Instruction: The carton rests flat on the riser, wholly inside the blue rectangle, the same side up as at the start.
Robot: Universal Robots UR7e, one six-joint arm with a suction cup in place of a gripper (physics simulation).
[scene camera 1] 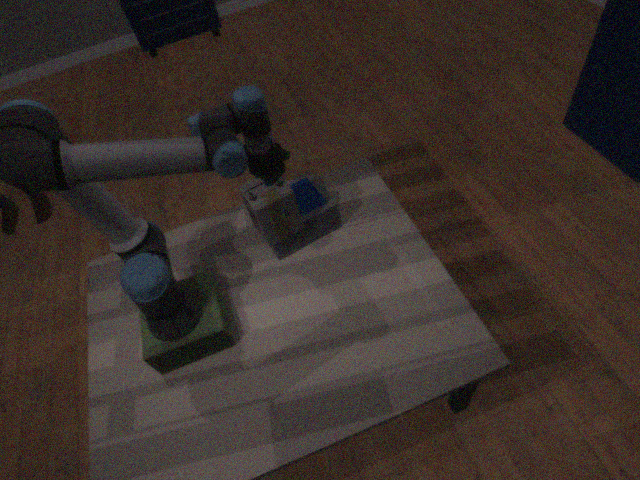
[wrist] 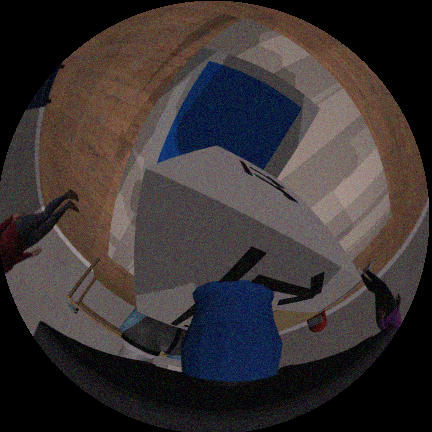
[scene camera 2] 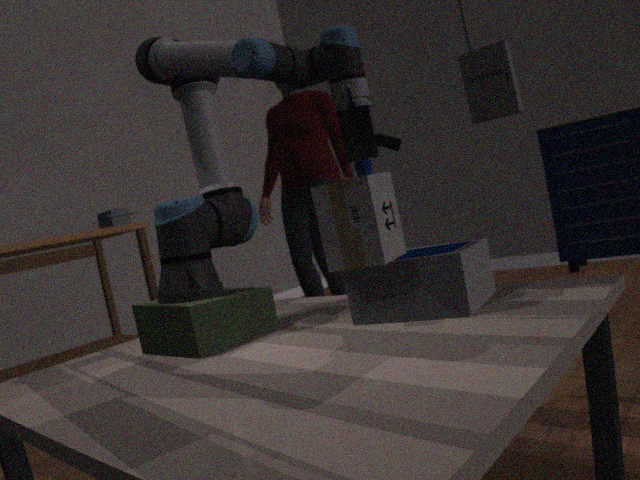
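Seen in the pictures: hand, its tool point: (wrist: 228,273); arm's base, origin of its link: (scene camera 1: 175,317) (scene camera 2: 191,297).
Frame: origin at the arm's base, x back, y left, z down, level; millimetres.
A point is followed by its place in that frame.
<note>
The carton (scene camera 1: 265,198) {x -384, y 86, z -185 mm} (scene camera 2: 351,227) {x -410, y 61, z -92 mm} (wrist: 215,215) is a pale box with brown tape and black arrow marks. It hangs from my blue suction cup (scene camera 2: 363,166) (wrist: 232,325), which is on its top face, and looks about upright. The grey riser (scene camera 1: 321,224) {x -532, y 90, z 44 mm} (scene camera 2: 413,291) {x -501, y 90, z 50 mm} (wrist: 309,112) {x -583, y 101, z -12 mm} stands on the table. The carton's lower edge overlaps the riser's robot-side end in scene camera 2; whether they touch is not clear. The blue rectangle (scene camera 1: 308,196) {x -540, y 178, z -12 mm} (scene camera 2: 439,249) {x -531, y 185, z -12 mm} (wrist: 240,112) {x -516, y 183, z -12 mm} shows beside the carton, which hides part of it in the wrist view.
The arm stands on a green block (scene camera 1: 191,343) {x -15, y -101, z 4 mm} (scene camera 2: 165,330) {x -6, y -99, z 50 mm} on the table (scene camera 1: 320,310) {x -382, y -154, z 108 mm} (scene camera 2: 310,372) {x -431, y -189, z 108 mm}. A person in red (scene camera 2: 305,139) stands behind the table. A blue cabinet (scene camera 1: 170,20) (scene camera 2: 594,186) and a wooden bench (scene camera 2: 100,268) are farther off.
</note>
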